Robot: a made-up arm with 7 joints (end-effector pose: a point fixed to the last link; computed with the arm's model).
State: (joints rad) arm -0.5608 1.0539 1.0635 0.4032 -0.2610 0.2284 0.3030
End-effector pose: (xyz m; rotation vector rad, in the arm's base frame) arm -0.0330 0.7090 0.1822 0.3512 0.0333 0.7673
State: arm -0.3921 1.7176 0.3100 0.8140 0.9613 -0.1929 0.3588
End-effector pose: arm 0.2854 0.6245 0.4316 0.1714 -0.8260 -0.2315
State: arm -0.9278 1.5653 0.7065 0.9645 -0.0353 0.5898 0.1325
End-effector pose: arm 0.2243 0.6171 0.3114 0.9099 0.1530 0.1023
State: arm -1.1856 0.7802 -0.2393 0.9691 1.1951 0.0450 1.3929
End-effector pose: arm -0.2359 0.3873 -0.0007 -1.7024 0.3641 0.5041
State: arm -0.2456 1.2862 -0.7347 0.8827 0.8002 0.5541 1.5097
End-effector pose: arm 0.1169 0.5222 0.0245 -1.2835 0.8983 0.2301
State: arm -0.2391 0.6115 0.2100 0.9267 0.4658 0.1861 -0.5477
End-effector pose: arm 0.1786 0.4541 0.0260 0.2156 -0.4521 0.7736
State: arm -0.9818 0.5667 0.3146 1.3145 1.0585 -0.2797 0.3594
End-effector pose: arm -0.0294 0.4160 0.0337 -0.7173 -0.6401 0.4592
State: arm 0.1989 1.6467 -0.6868 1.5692 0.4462 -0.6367 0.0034
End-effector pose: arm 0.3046 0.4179 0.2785 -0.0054 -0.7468 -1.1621
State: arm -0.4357 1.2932 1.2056 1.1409 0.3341 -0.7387 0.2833
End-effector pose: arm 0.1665 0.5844 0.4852 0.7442 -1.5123 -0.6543
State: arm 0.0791 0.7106 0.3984 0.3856 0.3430 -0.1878 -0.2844
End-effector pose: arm 0.1859 0.5591 0.0353 0.1994 -0.7314 0.8652
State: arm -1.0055 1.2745 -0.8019 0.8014 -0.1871 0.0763 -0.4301
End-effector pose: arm -0.1988 0.5611 0.0835 0.5309 0.9995 -1.0888
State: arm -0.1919 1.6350 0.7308 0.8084 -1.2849 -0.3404 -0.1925
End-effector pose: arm 0.2261 0.6440 0.5071 1.7886 0.0669 -0.6994
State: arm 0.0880 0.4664 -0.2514 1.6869 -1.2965 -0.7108 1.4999
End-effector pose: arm 0.3355 0.1679 0.1385 0.5451 0.7830 -1.9980
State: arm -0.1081 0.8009 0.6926 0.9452 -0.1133 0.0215 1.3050
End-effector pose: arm 0.2347 0.5649 0.1558 -0.6133 -0.1939 -0.3378
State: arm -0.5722 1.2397 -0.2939 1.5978 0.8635 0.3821 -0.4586
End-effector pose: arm 0.1587 0.3695 0.0983 0.0097 -0.0358 0.0410
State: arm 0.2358 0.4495 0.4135 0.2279 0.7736 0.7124 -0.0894
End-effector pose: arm 0.2276 0.4360 -0.0625 -0.8531 0.0822 1.4087
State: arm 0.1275 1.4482 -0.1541 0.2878 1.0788 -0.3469 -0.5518
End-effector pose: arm 0.1422 0.7245 0.3445 0.8779 -1.2511 0.9409
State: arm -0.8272 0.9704 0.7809 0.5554 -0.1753 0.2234 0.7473
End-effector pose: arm -0.0804 0.6674 0.1224 -0.0737 0.4899 0.4802
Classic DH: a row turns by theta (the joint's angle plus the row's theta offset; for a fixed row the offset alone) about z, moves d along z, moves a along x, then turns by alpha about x. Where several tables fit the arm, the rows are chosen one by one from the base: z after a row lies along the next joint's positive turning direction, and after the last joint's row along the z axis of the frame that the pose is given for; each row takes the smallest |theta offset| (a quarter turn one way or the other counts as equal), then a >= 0, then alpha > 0; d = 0 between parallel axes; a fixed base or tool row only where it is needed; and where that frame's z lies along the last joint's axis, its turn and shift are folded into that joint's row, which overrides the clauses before.
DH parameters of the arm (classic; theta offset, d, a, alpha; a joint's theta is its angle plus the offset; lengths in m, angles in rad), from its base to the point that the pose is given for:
base (fixed): 0 0.4411 -0.0084 1.5708
joint 1: -1.5708 -0.1752 0.0274 -1.5708
joint 2: -1.5708 0.0354 0.0299 1.5708
joint 3: -1.5708 -0.2746 0.0107 -1.5708
joint 4: 0 -0.006 -0.0153 1.5708
joint 5: 0 -0.2995 -0.0127 1.5708
joint 6: 1.5708 -0.0325 0.0049 1.5708
joint 7: -0.9573 -0.0106 -0.0335 -1.8755
tool (fixed): 2.0334 -0.0076 0 0

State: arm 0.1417 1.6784 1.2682 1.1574 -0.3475 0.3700 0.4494
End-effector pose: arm 0.0951 0.5370 0.7198 1.0182 -1.2028 0.3266
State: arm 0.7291 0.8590 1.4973 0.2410 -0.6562 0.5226 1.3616
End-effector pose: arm 0.3148 0.6384 0.1994 -1.4568 -0.9125 0.2882
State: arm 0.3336 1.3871 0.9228 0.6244 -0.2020 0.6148 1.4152
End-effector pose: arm 0.1795 0.7122 0.4685 -0.6250 -0.6670 0.2164
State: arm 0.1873 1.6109 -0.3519 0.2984 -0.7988 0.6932 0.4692
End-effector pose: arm 0.1145 0.7643 0.3898 1.1738 1.0180 0.6642
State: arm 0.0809 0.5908 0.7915 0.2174 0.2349 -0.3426 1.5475
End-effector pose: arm 0.1747 0.5079 -0.0361 -1.2181 -0.6905 -0.1654
